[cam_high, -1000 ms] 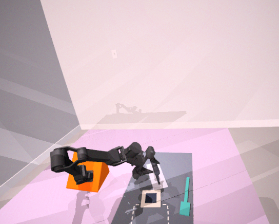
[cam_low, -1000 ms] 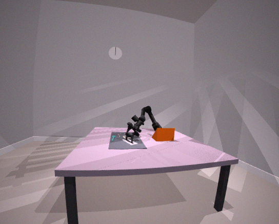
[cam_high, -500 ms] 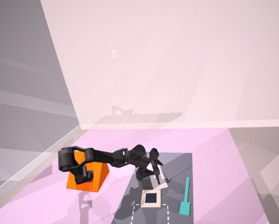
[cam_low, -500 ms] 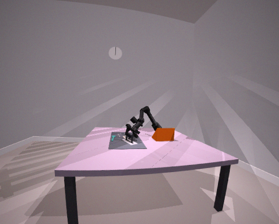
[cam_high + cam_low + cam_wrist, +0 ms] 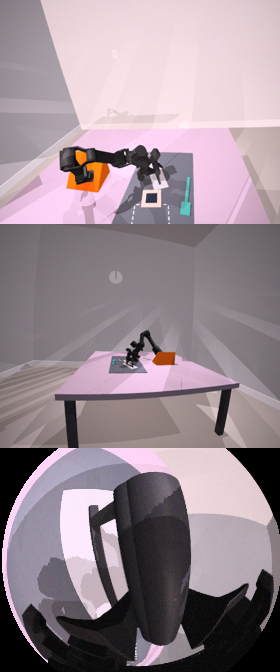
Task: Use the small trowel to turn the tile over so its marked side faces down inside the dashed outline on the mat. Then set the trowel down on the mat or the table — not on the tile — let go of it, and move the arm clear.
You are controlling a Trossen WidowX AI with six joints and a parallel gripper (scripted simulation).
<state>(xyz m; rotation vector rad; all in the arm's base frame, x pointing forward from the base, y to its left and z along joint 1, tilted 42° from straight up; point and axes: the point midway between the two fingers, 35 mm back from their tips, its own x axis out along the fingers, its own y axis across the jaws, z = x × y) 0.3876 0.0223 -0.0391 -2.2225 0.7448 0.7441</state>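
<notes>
The grey mat lies 20 mm behind my gripper tip, 100 mm to the right of it and 70 mm below it. Round my gripper tip: small trowel 20 mm behind, 10 mm to the right, 10 mm below; tile 50 mm behind, 140 mm to the right, 40 mm below; teal trowel-shaped tool 120 mm ahead, 140 mm to the right, 40 mm below.
</notes>
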